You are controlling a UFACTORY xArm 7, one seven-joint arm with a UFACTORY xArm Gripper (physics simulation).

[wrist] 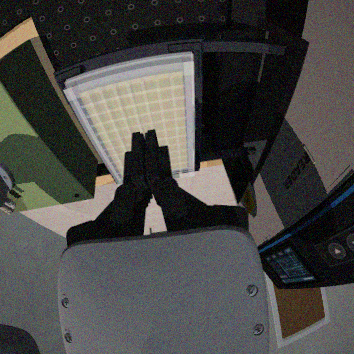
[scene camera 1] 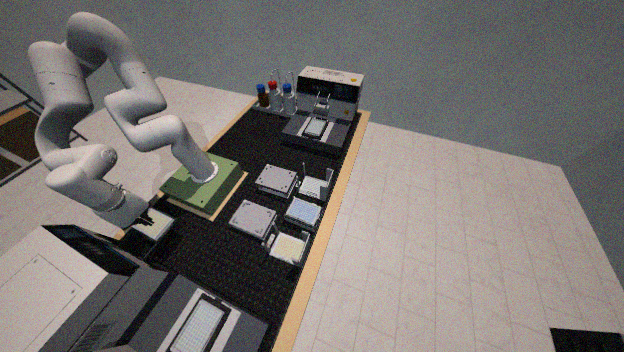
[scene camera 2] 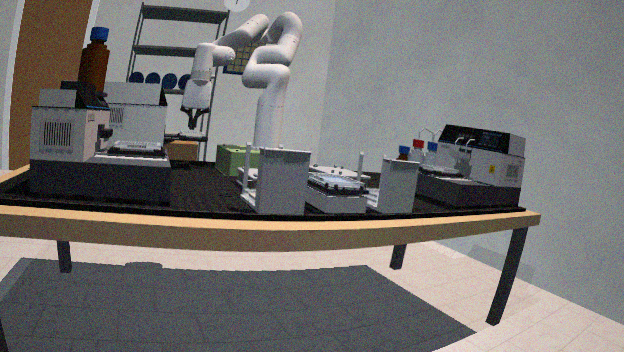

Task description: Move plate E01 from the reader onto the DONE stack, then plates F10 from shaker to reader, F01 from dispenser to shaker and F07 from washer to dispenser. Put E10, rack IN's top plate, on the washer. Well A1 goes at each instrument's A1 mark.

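Places are measured from the arm's base along level axes (x ahead, y left, z up), in metres.
Pixels of known places: gripper, fingertip midpoint: (wrist: 147, 143) (scene camera 1: 150, 223) (scene camera 2: 191, 129); arm's base, origin of the base link: (scene camera 1: 205, 172).
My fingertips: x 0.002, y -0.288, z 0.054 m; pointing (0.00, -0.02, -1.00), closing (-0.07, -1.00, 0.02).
Note:
For each thing: its top centre in the pictures, then the offset to it from my fingertips. "pt": a spot on its surface instead.
- yellow-welled plate, middle of its top: (wrist: 143, 141) (scene camera 2: 192, 132) (scene camera 1: 151, 222) dx -0.006, dy +0.004, dz -0.009 m
- black carrier, surface spot: (wrist: 240, 48) pt dx +0.051, dy -0.081, dz -0.029 m
- yellow plate, middle of its top: (scene camera 1: 289, 247) dx +0.504, dy +0.103, dz -0.108 m
- blue plate, middle of its top: (scene camera 2: 335, 177) (scene camera 1: 303, 210) dx +0.513, dy +0.253, dz -0.061 m
- pale plate, middle of its top: (scene camera 2: 137, 143) (scene camera 1: 196, 330) dx +0.358, dy -0.206, dz -0.024 m
My gripper (scene camera 1: 150, 219) (scene camera 2: 193, 126) (wrist: 147, 143) is shut and empty, pointing down with its fingertips over a yellow-welled plate (scene camera 1: 162, 224) (scene camera 2: 192, 134) (wrist: 142, 102). The fingertips are close above this plate; whether they touch it is unclear. The plate lies on a black carrier (wrist: 240, 48) beside the instrument with the touch screen. Another yellow plate (scene camera 1: 289, 247) sits in the near rack. A blue plate (scene camera 1: 303, 211) (scene camera 2: 336, 181) sits on a low device between the racks. A pale plate (scene camera 1: 200, 320) (scene camera 2: 135, 145) is on the near instrument, another (scene camera 1: 315, 127) on the far instrument. Plate labels are unreadable.
The far instrument (scene camera 1: 330, 82) (scene camera 2: 492, 167) stands beside capped bottles. The arm's green base (scene camera 1: 220, 175) (wrist: 60, 165) is near the yellow plate. Two flat grey blocks (scene camera 1: 252, 218) (scene camera 1: 276, 180) lie inward of the racks. A touch screen (scene camera 1: 90, 248) (wrist: 290, 265) stands close beside the gripper.

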